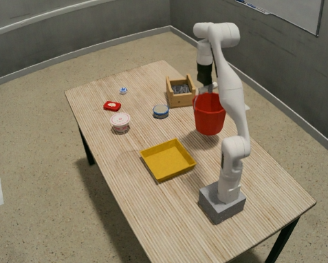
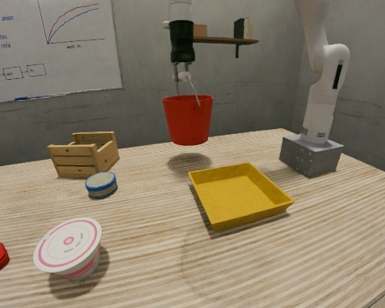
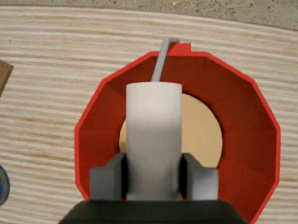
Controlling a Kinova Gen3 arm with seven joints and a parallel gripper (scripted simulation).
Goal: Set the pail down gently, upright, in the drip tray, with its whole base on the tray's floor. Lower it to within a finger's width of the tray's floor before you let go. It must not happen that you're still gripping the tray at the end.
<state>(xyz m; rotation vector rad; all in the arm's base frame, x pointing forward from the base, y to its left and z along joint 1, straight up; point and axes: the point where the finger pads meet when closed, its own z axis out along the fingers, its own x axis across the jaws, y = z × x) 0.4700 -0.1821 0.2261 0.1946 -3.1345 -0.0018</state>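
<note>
The red pail is 100 mm below my hand and 10 mm behind it. The rest, counted from my hand: yellow drip tray 310 mm below, 280 mm to the left, 80 mm behind; blue-rimmed round tin 310 mm below, 310 mm ahead, 130 mm to the left; pail handle 30 mm below, 10 mm behind.
</note>
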